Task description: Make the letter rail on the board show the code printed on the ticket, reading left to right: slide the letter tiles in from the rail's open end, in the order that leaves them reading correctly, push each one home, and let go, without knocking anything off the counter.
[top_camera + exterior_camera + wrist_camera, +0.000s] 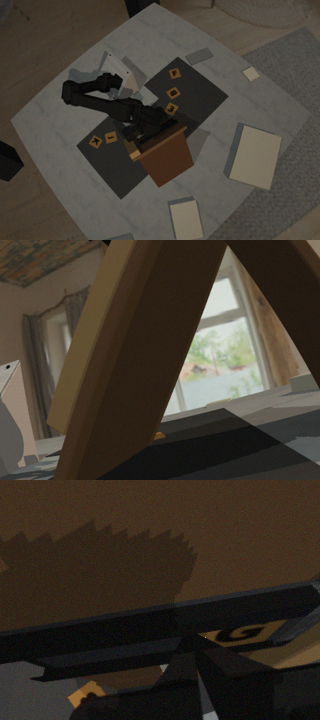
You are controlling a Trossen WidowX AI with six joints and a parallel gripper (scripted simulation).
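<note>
Now: the white ticket 8 cm below my gripper tip and 5 cm behind it. From my gripper tip the other things lie so: cream block 41 cm ahead, 29 cm to the left, 16 cm below; then dark mat 18 cm below, 15 cm behind, 8 cm to the left; then cream pad 67 cm to the left, 17 cm below, 10 cm ahead.
</note>
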